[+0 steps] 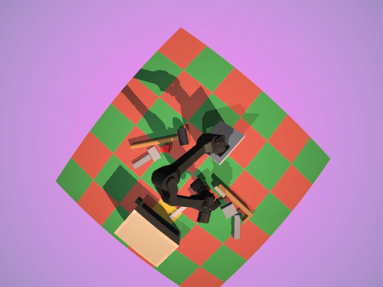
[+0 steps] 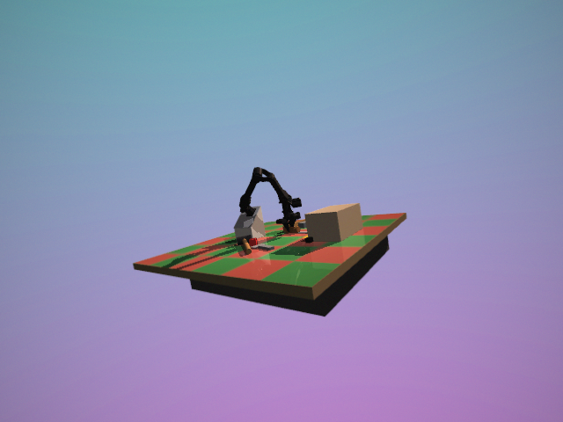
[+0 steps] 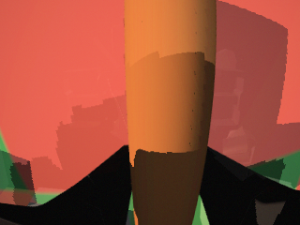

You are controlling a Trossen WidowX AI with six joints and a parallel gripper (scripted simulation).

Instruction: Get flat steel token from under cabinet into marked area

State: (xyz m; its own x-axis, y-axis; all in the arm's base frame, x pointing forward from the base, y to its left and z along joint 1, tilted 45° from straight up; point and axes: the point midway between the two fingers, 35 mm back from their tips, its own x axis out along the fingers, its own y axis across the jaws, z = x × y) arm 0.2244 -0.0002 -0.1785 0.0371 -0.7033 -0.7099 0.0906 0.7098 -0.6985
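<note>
Right now my gripper tip is 60 mm past the pale bar and 70 mm to the right of it. The rest, counted from my gripper tip: grey block: 20 mm behind, 190 mm to the left, 10 mm above; then grey bar: 30 mm ahead, 310 mm to the left; then red cube: 20 mm behind, 320 mm to the right, 10 mm above.
</note>
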